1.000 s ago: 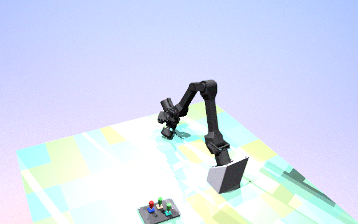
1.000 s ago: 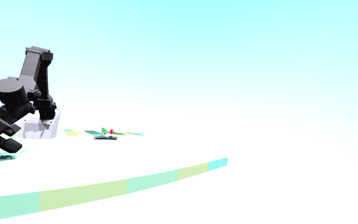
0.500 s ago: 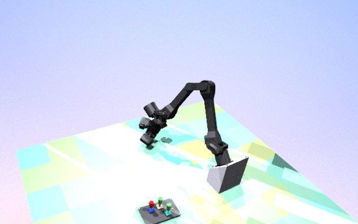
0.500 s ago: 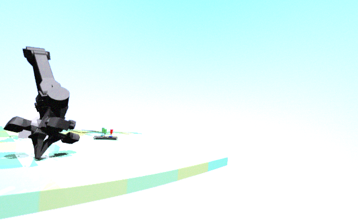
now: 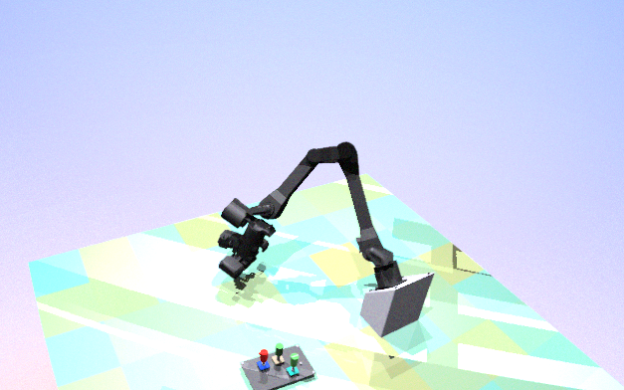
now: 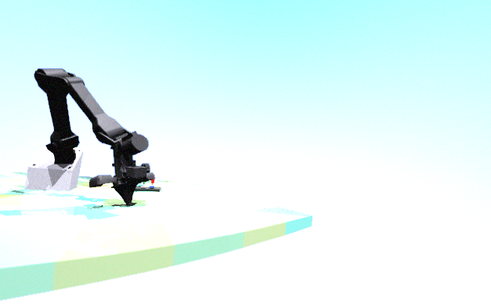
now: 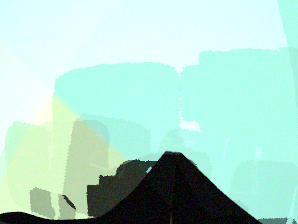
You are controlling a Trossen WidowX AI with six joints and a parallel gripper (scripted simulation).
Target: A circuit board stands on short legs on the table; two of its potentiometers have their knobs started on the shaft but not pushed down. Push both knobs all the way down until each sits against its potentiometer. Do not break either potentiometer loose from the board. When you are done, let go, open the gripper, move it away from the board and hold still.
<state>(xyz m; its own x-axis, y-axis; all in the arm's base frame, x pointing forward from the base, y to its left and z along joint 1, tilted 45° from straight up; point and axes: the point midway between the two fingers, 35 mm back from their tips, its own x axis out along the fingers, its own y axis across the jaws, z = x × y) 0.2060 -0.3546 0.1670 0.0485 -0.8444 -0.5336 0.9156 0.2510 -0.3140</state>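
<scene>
Now: the red knob 320 mm to the left of my gripper tip, 140 mm ahead of it and 50 mm above it.
</scene>
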